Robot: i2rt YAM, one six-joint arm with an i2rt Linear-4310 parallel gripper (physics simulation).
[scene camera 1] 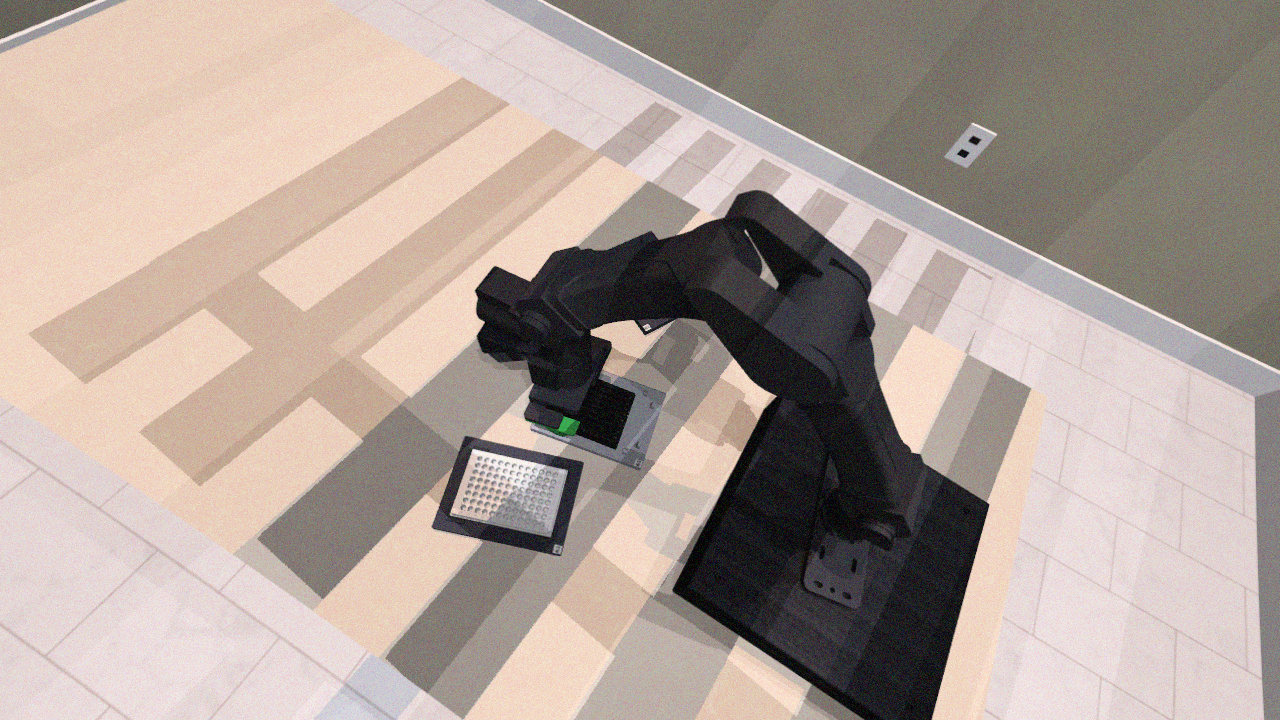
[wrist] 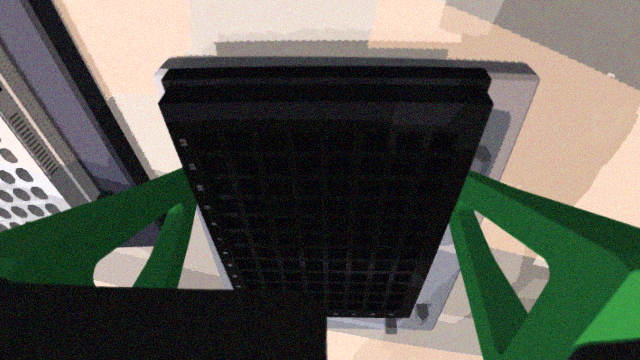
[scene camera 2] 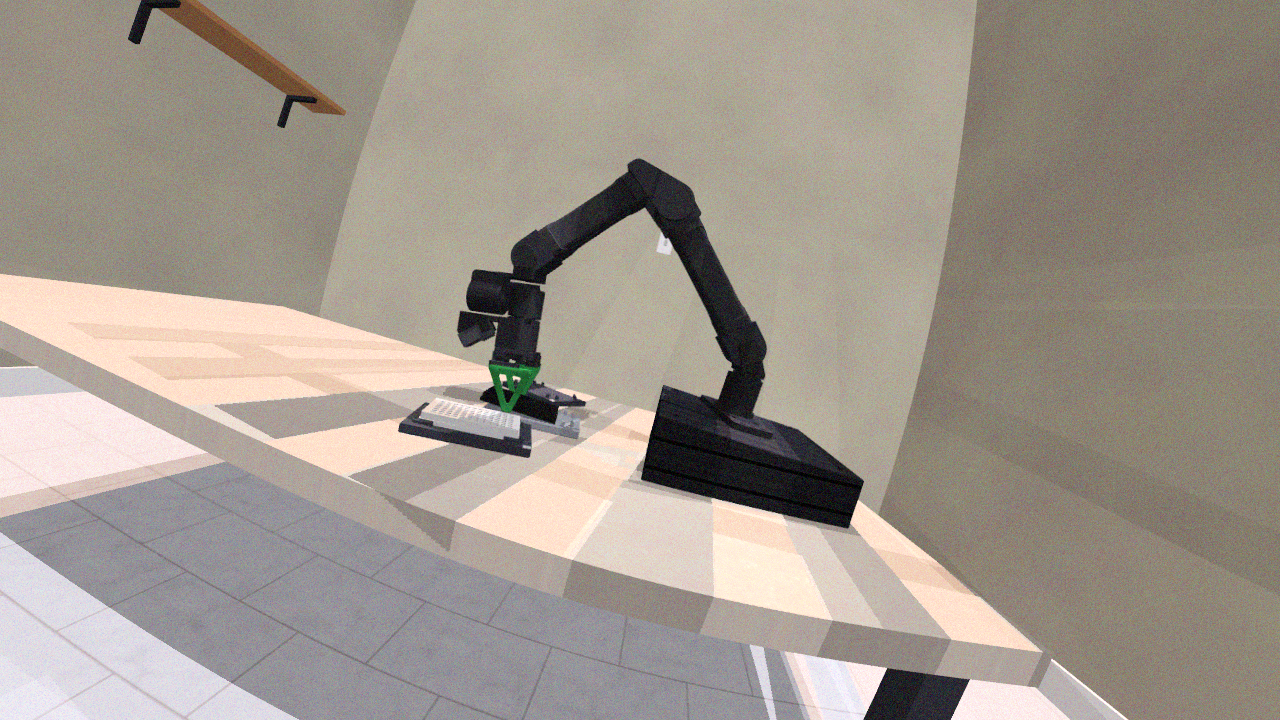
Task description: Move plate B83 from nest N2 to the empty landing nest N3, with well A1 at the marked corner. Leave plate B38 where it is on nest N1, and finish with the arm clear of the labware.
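Observation:
Black plate B83 [scene camera 1: 609, 413] [scene camera 2: 536, 405] [wrist: 313, 156] lies on the grey nest N2 [scene camera 1: 646, 413] [scene camera 2: 563, 422] [wrist: 506, 103]. My gripper [scene camera 1: 565, 425] [scene camera 2: 512, 386] [wrist: 320, 180], with green fingers, is open and lowered over the plate. One finger stands on each long side of the plate, close to its edges. White plate B38 [scene camera 1: 507, 490] [scene camera 2: 469, 415] [wrist: 18, 188] sits on the dark nest N1 [scene camera 1: 456, 523] [scene camera 2: 465, 436] [wrist: 62, 93], just beside N2. Nest N3 is hidden under the arm in the scene views.
The arm's black base block [scene camera 1: 832, 555] [scene camera 2: 752, 456] stands to the right of the nests. The table's edge [scene camera 2: 500, 546] runs in front of them. A wall outlet [scene camera 1: 969, 145] sits on the far wall.

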